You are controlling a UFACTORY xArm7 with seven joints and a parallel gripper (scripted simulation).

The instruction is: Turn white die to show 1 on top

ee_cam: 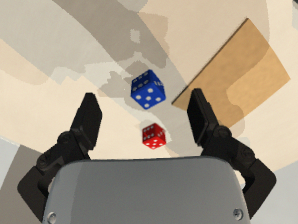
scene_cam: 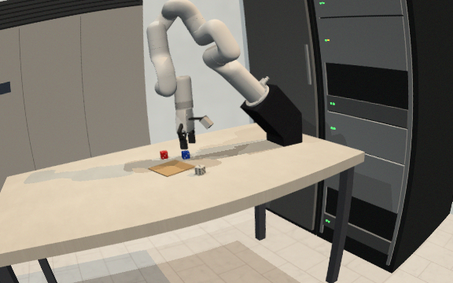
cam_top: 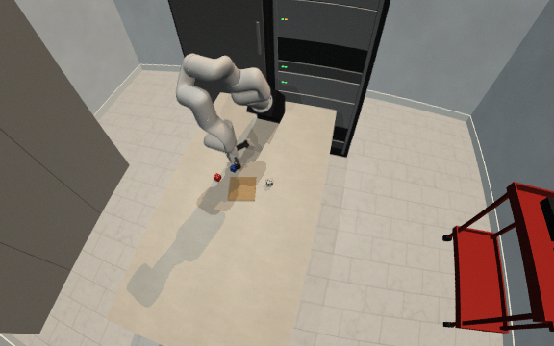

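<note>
My gripper is now 10 mm short of the blue die and 50 mm above it. Also, from my hand: red die 100 mm ahead, 60 mm to the right, 50 mm below; then white die 10 mm ahead, 210 mm to the left, 50 mm below; then brown mat 100 mm ahead, 90 mm to the left, 60 mm below.
</note>
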